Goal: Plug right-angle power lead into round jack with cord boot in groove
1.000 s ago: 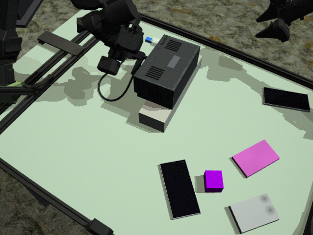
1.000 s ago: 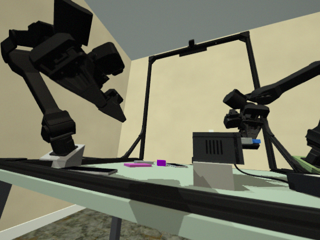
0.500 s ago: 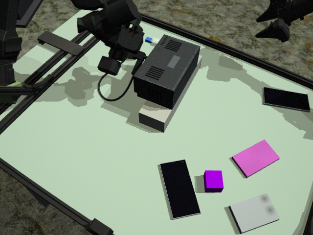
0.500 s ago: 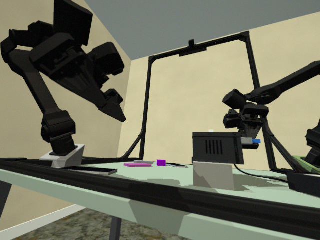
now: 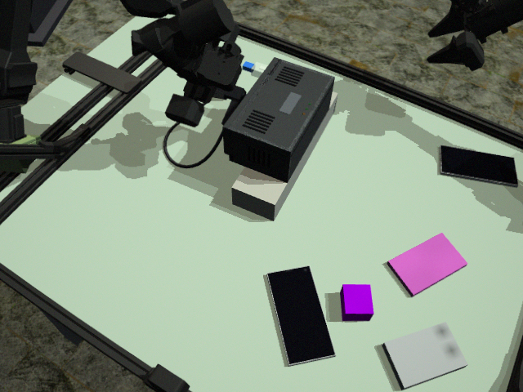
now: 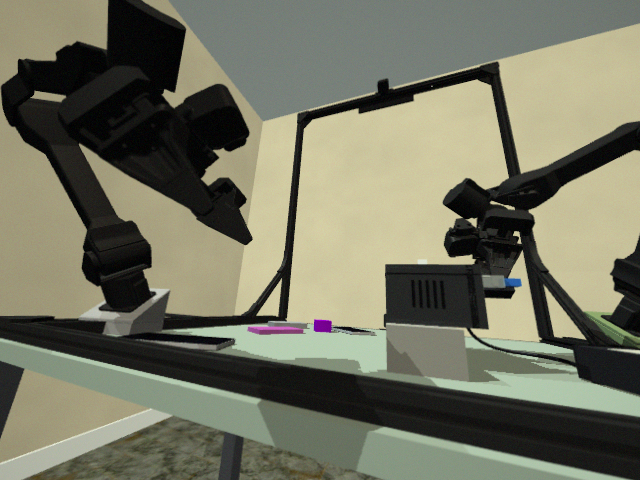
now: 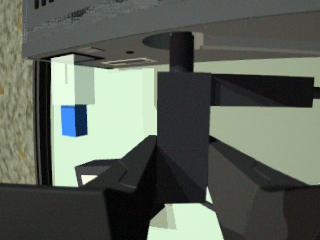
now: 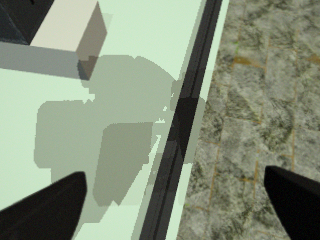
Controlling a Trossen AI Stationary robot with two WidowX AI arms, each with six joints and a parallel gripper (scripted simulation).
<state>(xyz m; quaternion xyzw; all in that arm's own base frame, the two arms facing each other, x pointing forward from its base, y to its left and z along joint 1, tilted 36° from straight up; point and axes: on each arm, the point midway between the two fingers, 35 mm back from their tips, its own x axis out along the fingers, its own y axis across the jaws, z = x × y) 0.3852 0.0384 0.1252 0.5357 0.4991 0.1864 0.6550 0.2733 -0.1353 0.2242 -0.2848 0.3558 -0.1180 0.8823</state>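
The white plug lies 70 mm ahead of my left hand, 70 mm to the right of it and 20 mm below it. Round my left hand: purple cube: 330 mm behind, 260 mm to the right, 120 mm below.
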